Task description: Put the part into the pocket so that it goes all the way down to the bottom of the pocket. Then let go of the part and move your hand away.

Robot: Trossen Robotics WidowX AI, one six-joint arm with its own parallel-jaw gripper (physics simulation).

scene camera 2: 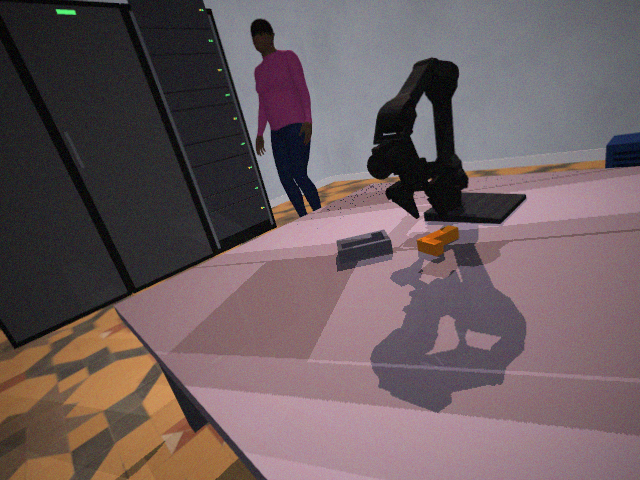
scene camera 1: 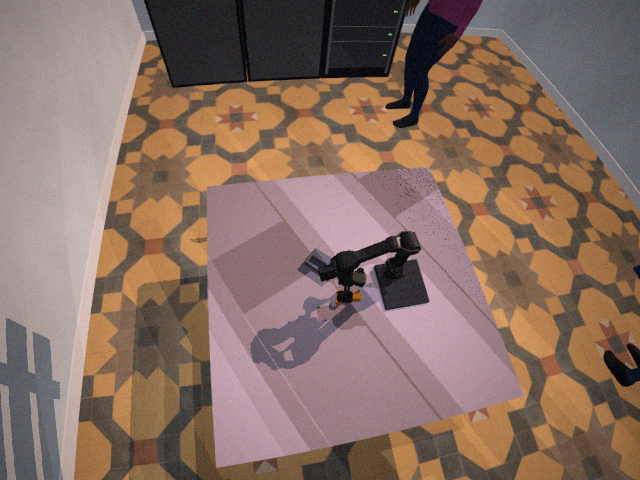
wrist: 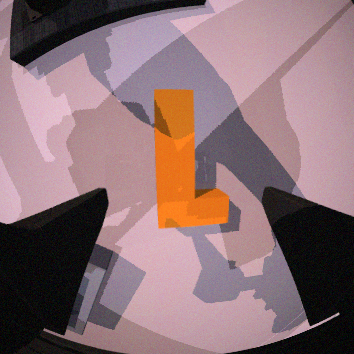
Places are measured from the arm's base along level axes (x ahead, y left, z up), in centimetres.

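Pixels of known places: gripper, fingertip midpoint: [scene camera 2: 430, 218] [scene camera 1: 347, 290] [wrist: 186, 195]; arm's base at its link origin: [scene camera 2: 451, 206] [scene camera 1: 391, 274].
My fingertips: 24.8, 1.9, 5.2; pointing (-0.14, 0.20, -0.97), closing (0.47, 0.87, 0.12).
Note:
Ahead of a thing's pixels: the offset from my fingertips to its top centre, as dx, dy, dz. Level surfaces: height alone.
The orange L-shaped part @[-0.7, +2.0, -4.5] [scene camera 1: 356, 296] [scene camera 2: 432, 243] [wrist: 175, 165] lies flat on the table, in front of the arm's base. In the wrist view its long leg points up towards the base and its short foot points right. My gripper [scene camera 2: 416, 212] [wrist: 186, 195] is open and empty, above the part. In the wrist view the part shows between the two spread fingers, its foot nearly level with the fingertips. The grey block with the pocket @[+4.3, -17.8, -3.9] [scene camera 2: 364, 253] [wrist: 104, 256] lies a short way from the part. In the wrist view the left finger hides much of it.
The arm's black base plate [scene camera 1: 402, 291] [scene camera 2: 488, 207] [wrist: 60, 42] stands on the pink table @[dz -7.5] [scene camera 1: 248, 413] [scene camera 2: 310, 434], behind the part. Dark cabinets [scene camera 1: 281, 41] [scene camera 2: 67, 170] and a person in a magenta top [scene camera 1: 421, 51] [scene camera 2: 283, 90] are beyond the table.

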